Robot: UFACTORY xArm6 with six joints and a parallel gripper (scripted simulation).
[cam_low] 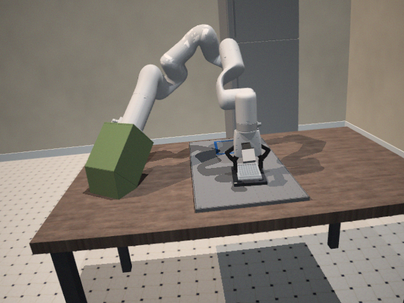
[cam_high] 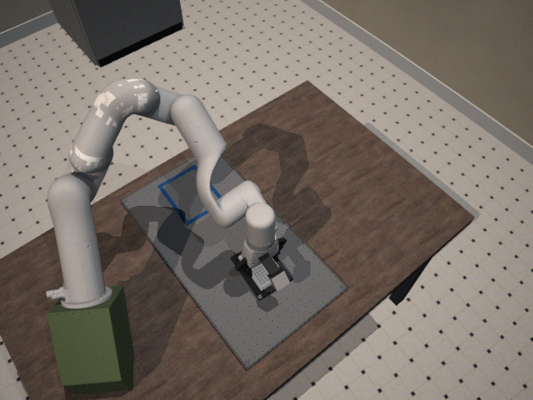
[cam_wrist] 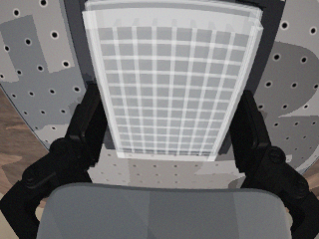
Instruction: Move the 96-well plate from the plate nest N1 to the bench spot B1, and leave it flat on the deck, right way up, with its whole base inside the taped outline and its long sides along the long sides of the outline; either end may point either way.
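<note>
Now: hand 3 cm above the plate nest N1. From my hand the other things lie so: 96-well plate: 1 cm below.
</note>
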